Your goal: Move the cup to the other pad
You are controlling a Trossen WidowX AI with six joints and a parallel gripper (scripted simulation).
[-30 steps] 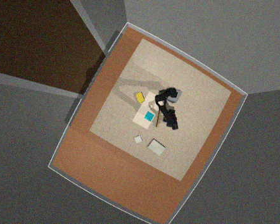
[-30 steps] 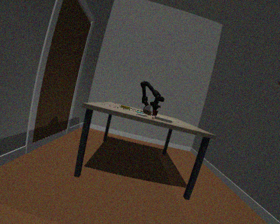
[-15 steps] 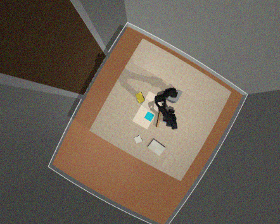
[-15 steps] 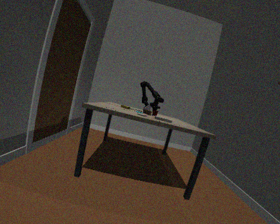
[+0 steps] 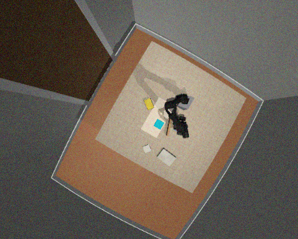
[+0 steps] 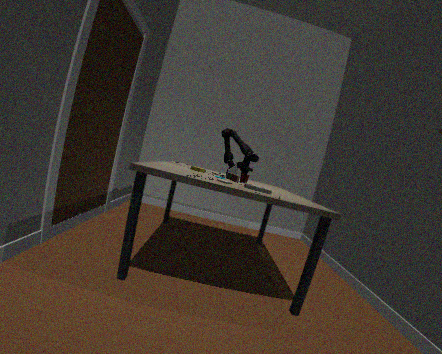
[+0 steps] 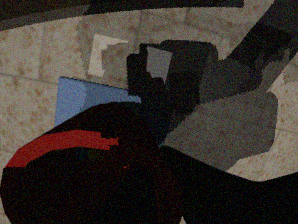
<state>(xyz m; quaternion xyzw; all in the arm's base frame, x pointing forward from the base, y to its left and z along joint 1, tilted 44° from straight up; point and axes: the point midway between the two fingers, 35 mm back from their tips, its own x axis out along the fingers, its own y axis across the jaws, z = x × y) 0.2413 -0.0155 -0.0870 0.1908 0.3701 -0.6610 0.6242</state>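
The blue pad lies 30 mm ahead of my gripper tip, 10 mm to the left of it and 50 mm below it. Also, from my gripper tip: yellow marble: 40 mm ahead, 10 mm to the left, 20 mm below; wooden bar: 50 mm ahead, 100 mm to the right, 20 mm below; red cup: 30 mm ahead, 10 mm to the left.
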